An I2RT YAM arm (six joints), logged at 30 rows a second.
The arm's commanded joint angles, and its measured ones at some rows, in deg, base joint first. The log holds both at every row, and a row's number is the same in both.
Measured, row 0:
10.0, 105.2, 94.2, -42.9, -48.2, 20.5
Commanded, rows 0 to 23:
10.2, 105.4, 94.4, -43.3, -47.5, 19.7
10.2, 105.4, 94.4, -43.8, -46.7, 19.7
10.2, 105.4, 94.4, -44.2, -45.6, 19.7
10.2, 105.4, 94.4, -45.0, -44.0, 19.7
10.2, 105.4, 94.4, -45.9, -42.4, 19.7
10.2, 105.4, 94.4, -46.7, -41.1, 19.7
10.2, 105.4, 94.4, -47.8, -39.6, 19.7
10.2, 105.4, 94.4, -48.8, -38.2, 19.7
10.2, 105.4, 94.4, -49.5, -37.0, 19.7
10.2, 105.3, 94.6, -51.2, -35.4, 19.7
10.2, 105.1, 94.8, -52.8, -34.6, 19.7
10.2, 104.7, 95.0, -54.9, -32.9, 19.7
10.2, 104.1, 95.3, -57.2, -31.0, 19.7
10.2, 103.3, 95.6, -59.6, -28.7, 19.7
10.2, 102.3, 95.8, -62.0, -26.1, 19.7
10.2, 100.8, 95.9, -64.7, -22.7, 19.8
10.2, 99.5, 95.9, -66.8, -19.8, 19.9
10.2, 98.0, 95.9, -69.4, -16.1, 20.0
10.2, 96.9, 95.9, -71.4, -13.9, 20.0
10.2, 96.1, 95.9, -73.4, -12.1, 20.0
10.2, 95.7, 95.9, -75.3, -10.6, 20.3
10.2, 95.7, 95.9, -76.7, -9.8, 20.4
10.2, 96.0, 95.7, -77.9, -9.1, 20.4
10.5, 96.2, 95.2, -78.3, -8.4, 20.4
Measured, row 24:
10.0, 96.5, 94.9, -76.9, -15.7, 20.5
